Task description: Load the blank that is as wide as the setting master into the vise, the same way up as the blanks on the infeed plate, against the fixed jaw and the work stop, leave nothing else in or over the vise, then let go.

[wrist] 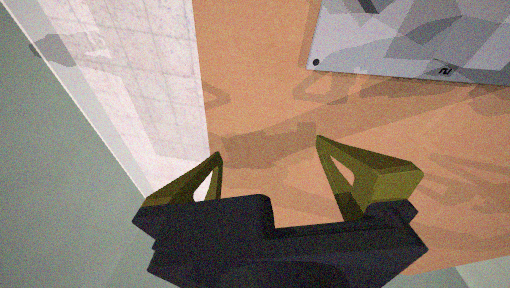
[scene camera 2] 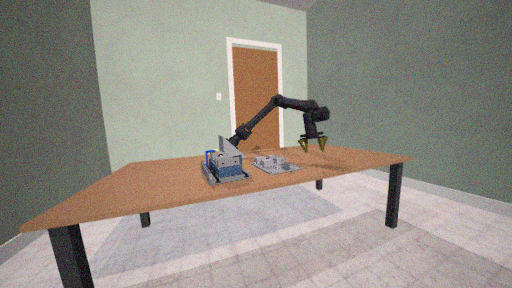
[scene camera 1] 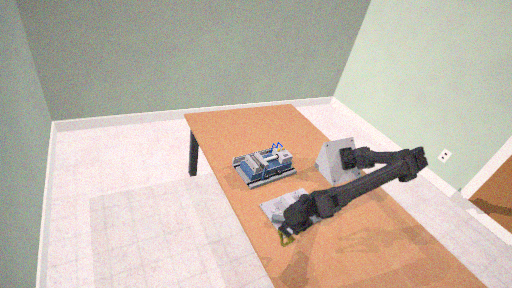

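Seen in the pictures: gripper, fingertip midpoint: [wrist: 266, 148] [scene camera 2: 314, 152] [scene camera 1: 289, 239]; arm's base, origin of the base link: [scene camera 2: 230, 144] [scene camera 1: 346, 158].
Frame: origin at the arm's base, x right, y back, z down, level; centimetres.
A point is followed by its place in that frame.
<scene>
The vise [scene camera 1: 255, 171] @(z 1.9, x 5.9, y -55.0 cm) [scene camera 2: 229, 170] @(z 4.2, x 11.0, y -57.9 cm) has a blue body and light grey jaws and sits on a grey base. Whether a blank stands between its jaws is too small to tell. The grey infeed plate [scene camera 1: 266, 206] @(z 8.0, x -10.9, y -56.2 cm) [scene camera 2: 274, 171] @(z 8.0, x -11.7, y -56.8 cm) [wrist: 330, 63] @(z 8.1, x -26.6, y -54.6 cm) carries several grey blocks [scene camera 2: 271, 160] @(z 4.6, x -14.3, y -47.4 cm). The arm hides part of it in scene camera 1, and a corner shows at the top right of the wrist view. I cannot pick out the setting master or compare widths. My gripper [scene camera 1: 286, 239] @(z -0.2, x -33.1, y -60.0 cm) [scene camera 2: 313, 150] @(z -0.2, x -33.1, y -60.0 cm) [wrist: 266, 148] @(z -0.2, x -33.1, y -60.0 cm) is wide open and empty, above the table beside the infeed plate, away from the vise.
A tilted light grey panel [scene camera 1: 332, 162] @(z 0.2, x -0.4, y -10.8 cm) [scene camera 2: 228, 147] @(z 0.0, x 4.2, y -14.4 cm) stands by the arm's base, behind the vise. A blue bracket [scene camera 1: 276, 146] @(z -2.1, x 16.8, y -37.7 cm) rises at the vise's far side. The long edge of the wooden table [scene camera 1: 240, 120] @(z 8.9, x 59.4, y -38.5 cm) [scene camera 2: 150, 185] @(z 8.9, x 45.3, y -50.0 cm) [wrist: 245, 50] @(z 8.9, x -27.0, y -64.2 cm) runs close beside the gripper.
</scene>
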